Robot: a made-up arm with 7 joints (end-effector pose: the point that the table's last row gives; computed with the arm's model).
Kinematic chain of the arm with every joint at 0, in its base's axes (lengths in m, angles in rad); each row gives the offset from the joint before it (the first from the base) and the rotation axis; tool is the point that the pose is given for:
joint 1: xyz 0 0 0.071 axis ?
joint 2: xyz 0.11 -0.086 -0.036 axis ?
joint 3: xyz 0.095 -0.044 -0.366 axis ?
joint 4: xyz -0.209 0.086 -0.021 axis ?
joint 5: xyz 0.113 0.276 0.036 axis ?
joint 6: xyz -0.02 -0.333 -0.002 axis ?
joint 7: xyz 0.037 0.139 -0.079 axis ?
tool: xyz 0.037 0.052 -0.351
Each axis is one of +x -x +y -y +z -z.
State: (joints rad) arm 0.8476 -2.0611 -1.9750 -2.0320 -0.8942 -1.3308 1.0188
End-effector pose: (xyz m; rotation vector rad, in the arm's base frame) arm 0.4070 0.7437 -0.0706 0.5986 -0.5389 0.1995
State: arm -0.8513 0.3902 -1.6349 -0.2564 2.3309 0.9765 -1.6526
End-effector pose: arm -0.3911 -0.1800 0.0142 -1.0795 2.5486 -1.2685
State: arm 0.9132 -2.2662 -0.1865 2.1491 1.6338 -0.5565 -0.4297
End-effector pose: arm -0.6316 -0.1827 0.1302 -1.2634 1.3504 0.0205
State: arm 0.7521 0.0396 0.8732 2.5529 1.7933 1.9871 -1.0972
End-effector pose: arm 0.2542 -0.1850 -0.3388 -0.9699 0.0519 -1.5165
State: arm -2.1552 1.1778 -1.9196 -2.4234 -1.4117 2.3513 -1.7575
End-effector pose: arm -0.1900 -0.4668 -0.6597 0.1682 0.8193 -0.1667
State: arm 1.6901 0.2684 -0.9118 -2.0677 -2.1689 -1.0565 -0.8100
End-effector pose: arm 0.1855 -0.2157 -0.2896 0.1641 0.0802 1.0829
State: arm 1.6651 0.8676 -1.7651 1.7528 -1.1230 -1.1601 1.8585
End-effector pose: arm 0.4745 -0.3765 0.2105 -1.8645 -1.2561 2.0730
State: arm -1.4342 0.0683 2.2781 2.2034 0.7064 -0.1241 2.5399
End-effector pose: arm -0.5907 -0.1391 -0.8296 -0.9749 0.0064 -2.3194
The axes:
joint 1: -y
joint 2: -x
joint 3: -z
joint 4: +z
joint 5: -y
joint 6: +x
joint 7: -z

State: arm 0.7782 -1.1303 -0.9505 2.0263 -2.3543 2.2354 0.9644
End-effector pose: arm 0.1821 0.3906 -0.5893 0.1219 -0.1636 -0.3188
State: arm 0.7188 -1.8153 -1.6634 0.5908 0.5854 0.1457 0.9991
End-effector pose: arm -0.2277 0.5492 -0.0120 1.7140 -1.3784 1.9898
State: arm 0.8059 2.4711 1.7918 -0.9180 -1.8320 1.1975 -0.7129
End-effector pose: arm -0.0502 -0.0835 0.6502 0.5555 -2.5804 0.8141
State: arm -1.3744 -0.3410 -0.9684 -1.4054 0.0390 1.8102 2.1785
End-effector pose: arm -0.1117 0.0484 -0.2485 -0.2813 -1.4992 1.8345
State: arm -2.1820 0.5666 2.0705 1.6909 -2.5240 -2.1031 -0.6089
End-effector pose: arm -0.2801 -0.6692 -0.0966 -1.2964 -0.8948 -0.7339
